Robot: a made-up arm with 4 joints.
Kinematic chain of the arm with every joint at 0, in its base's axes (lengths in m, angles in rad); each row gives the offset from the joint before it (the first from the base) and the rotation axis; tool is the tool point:
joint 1: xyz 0 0 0.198 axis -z
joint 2: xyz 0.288 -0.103 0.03 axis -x
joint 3: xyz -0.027 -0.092 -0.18 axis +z
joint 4: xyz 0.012 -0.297 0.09 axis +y
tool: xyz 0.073 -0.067 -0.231
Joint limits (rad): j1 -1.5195..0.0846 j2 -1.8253..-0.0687 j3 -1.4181..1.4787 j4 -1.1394..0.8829
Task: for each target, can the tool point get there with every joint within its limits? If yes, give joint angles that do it. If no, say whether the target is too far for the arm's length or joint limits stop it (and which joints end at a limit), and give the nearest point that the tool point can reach.
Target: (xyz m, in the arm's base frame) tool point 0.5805 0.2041 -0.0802
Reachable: yes | joints -0.0431 -1.3984 0.9981 0.1887
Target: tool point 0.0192 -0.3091 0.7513
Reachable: no: joint limits stop it (at a limit: joint 1, joint 2, joint 3, joint 4) | nearest point -0.1936 -0.1073 0.2741 | short by 0.560 m
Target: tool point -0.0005 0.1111 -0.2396
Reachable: yes | joints -0.4141 -1.3305 -0.9055 -0.1230
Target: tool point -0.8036 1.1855 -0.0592
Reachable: no: too far | nearest point -0.2489 0.6047 0.0664 | short by 0.813 m
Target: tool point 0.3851 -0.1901 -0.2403
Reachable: yes | joints -0.7220 -0.3675 -0.2460 0.3938
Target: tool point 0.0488 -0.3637 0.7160
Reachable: no: joint limits stop it (at a limit: joint 1, joint 2, joint 3, joint 4) | nearest point -0.1936 -0.1073 0.2741 | short by 0.566 m
